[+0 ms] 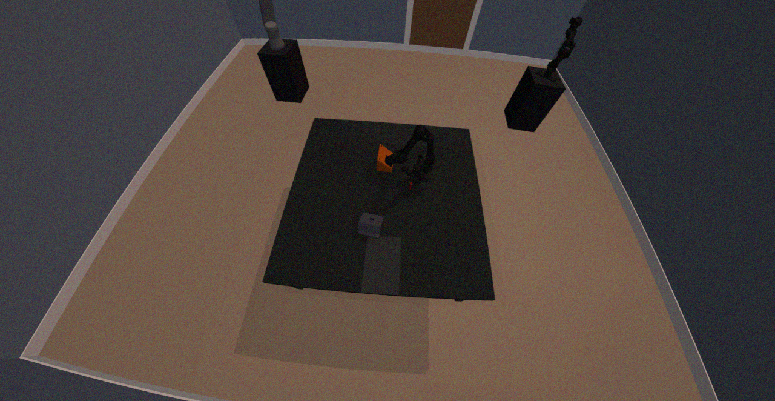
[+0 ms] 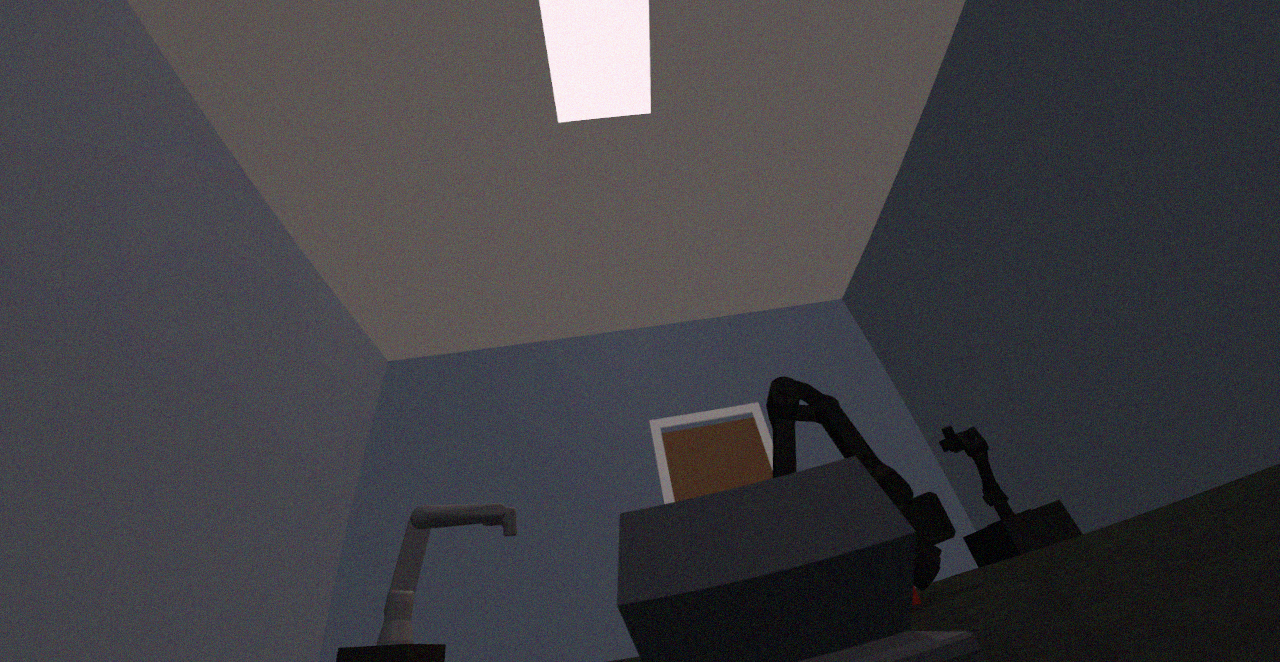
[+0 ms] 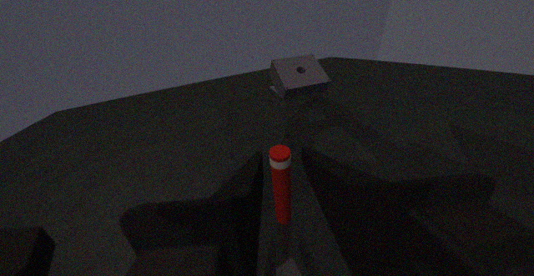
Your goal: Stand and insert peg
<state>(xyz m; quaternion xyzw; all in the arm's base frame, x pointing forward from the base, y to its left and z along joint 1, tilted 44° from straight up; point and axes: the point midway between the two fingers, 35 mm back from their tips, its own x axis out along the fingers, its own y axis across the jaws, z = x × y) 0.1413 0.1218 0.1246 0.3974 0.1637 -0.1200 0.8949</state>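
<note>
My gripper tip is now 10 mm to the right of the red peg, 10 mm past it and 10 mm above it. Round my gripper tip: grey sloped panel 290 mm ahead, 210 mm to the right, 30 mm below.
</note>
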